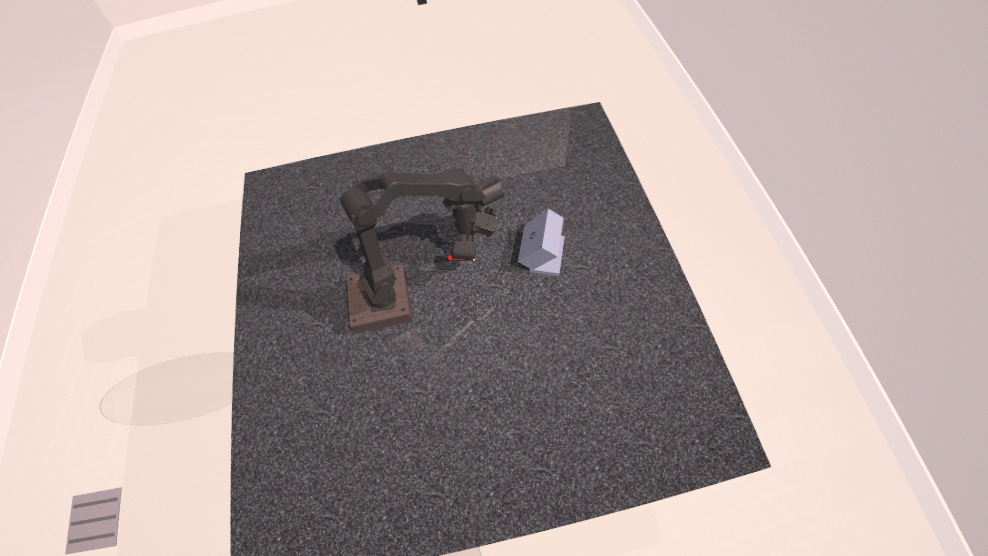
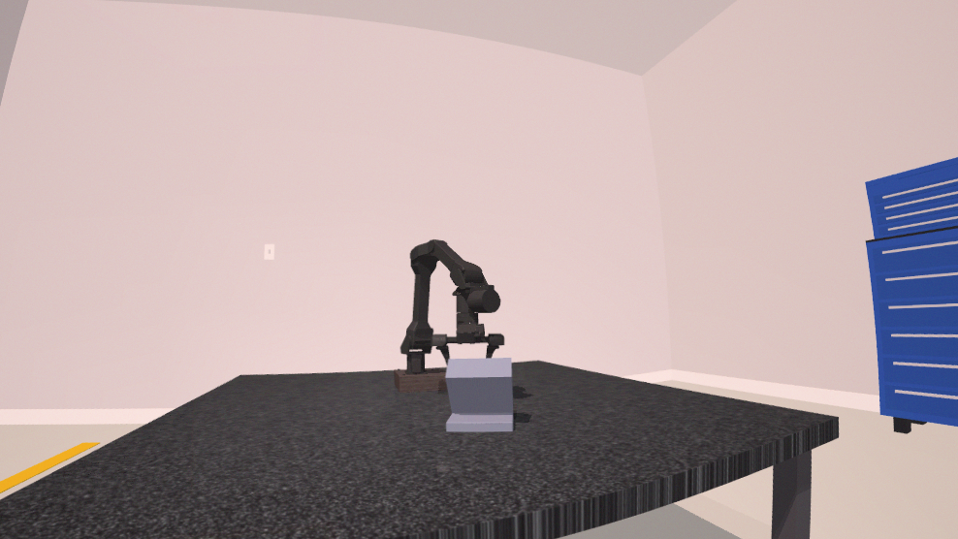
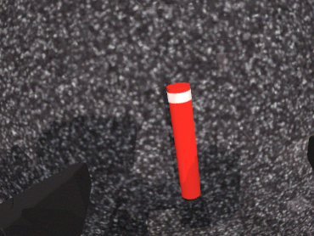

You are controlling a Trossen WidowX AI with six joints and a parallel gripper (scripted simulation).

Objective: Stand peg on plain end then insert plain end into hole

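The red peg lies 70 mm below my gripper tip and 10 mm behind it. Round my gripper tip: grey sloped panel 200 mm ahead, 20 mm to the right.
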